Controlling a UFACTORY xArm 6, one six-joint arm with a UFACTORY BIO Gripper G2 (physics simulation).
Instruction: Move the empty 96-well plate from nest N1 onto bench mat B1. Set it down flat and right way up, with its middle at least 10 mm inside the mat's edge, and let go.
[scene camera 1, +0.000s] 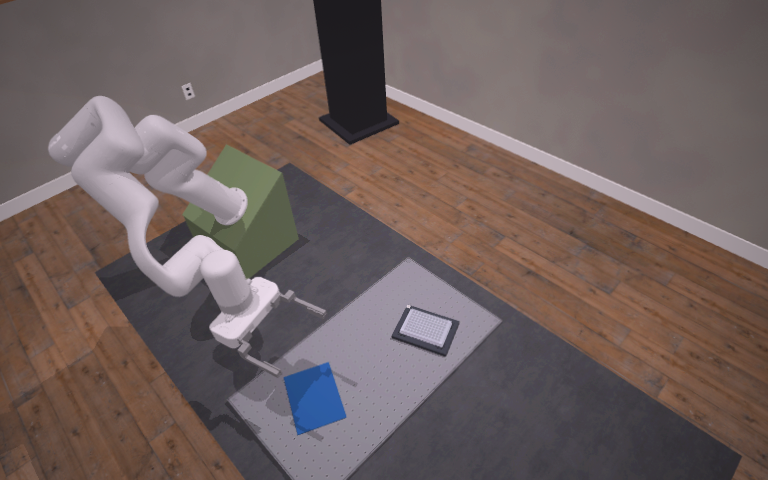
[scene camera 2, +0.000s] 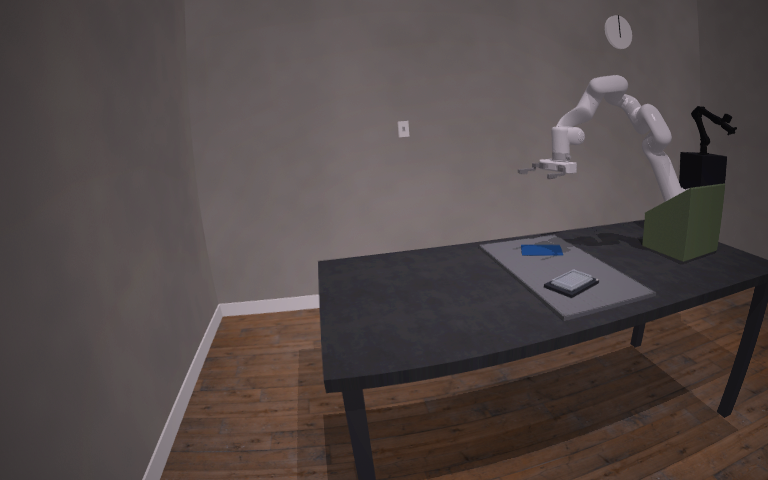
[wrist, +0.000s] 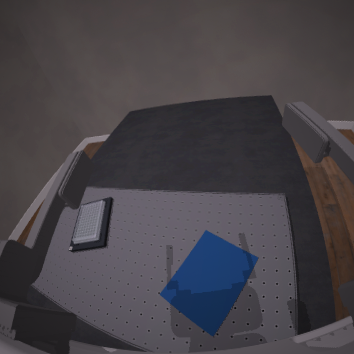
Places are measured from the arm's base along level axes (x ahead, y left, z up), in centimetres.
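Pixels of known places: end effector, tool point: (scene camera 1: 295, 339) (scene camera 2: 536, 173) (wrist: 182, 153); arm's base, origin of the base link: (scene camera 1: 231, 206) (scene camera 2: 675, 201).
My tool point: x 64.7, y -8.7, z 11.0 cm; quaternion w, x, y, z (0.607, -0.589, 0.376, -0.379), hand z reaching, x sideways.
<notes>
For each thing: its middle in the pictures, then the offset to it from my tool point. Level surfaces: height alone.
- white 96-well plate, body centre: (scene camera 1: 425, 327) (scene camera 2: 572, 279) (wrist: 88, 220) dy +36.6, dx -0.5, dz -28.2 cm
- dark nest N1, body centre: (scene camera 1: 425, 329) (scene camera 2: 572, 283) (wrist: 90, 222) dy +36.6, dx -0.5, dz -29.3 cm
- blue bench mat B1, its level: dz -29.9 cm
- grey perforated board, its level: dz -30.1 cm
- dark table, its level: dz -31.3 cm
The white 96-well plate (scene camera 1: 426, 327) (scene camera 2: 573, 279) (wrist: 90, 222) sits flat in the dark nest N1 (scene camera 1: 419, 344) (scene camera 2: 552, 285) (wrist: 106, 222). The blue bench mat B1 (scene camera 1: 314, 399) (scene camera 2: 532, 250) (wrist: 210, 280) lies flat, apart from the nest, with shadows of the arm and gripper across it. My gripper (scene camera 1: 301, 343) (scene camera 2: 535, 173) (wrist: 191, 156) is wide open and empty. It hangs high above the table, on the mat's side and well away from the plate. Whether the wells hold anything is too small to tell.
The nest and mat are on a grey perforated board (scene camera 1: 373, 362) (scene camera 2: 617, 283) (wrist: 135, 260) on the dark table (scene camera 1: 481, 418) (scene camera 2: 407, 294) (wrist: 200, 145). The arm stands on a green base (scene camera 1: 266, 226) (scene camera 2: 668, 232). Behind it is a black box (scene camera 2: 702, 169) bearing a small black arm.
</notes>
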